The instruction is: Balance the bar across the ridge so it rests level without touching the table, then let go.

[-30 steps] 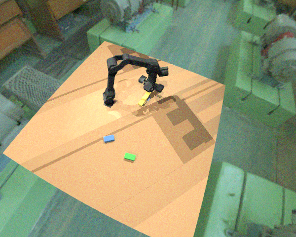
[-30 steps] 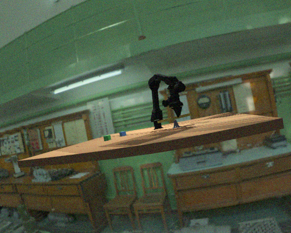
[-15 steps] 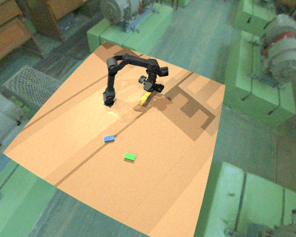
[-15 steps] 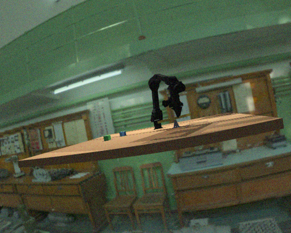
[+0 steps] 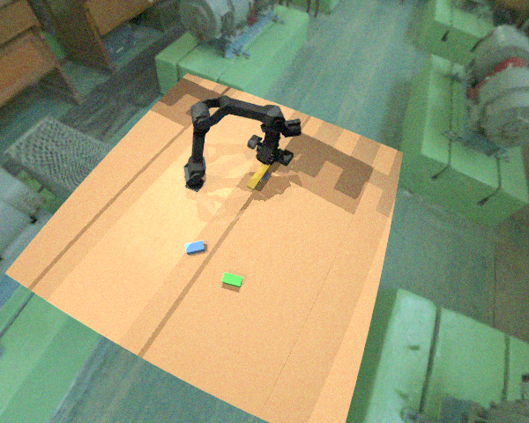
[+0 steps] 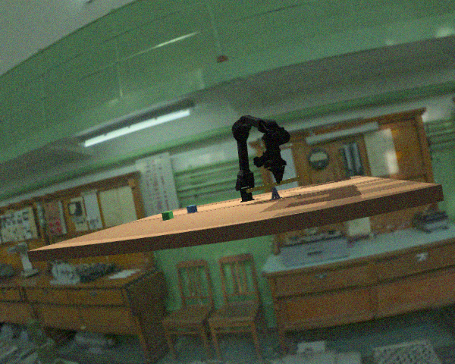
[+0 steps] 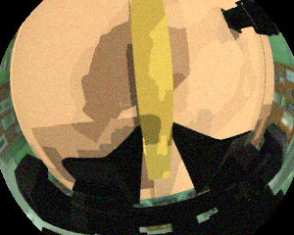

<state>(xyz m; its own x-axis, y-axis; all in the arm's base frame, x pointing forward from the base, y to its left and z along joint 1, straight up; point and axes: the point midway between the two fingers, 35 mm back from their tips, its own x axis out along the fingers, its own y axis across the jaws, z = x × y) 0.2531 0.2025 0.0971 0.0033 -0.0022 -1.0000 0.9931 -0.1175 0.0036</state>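
My gripper tip is 30 mm to the left of the yellow bar. Also, from my gripper tip: blue block (450 mm to the right, 100 mm behind, 50 mm below); then green block (500 mm to the right, 80 mm ahead, 50 mm below).
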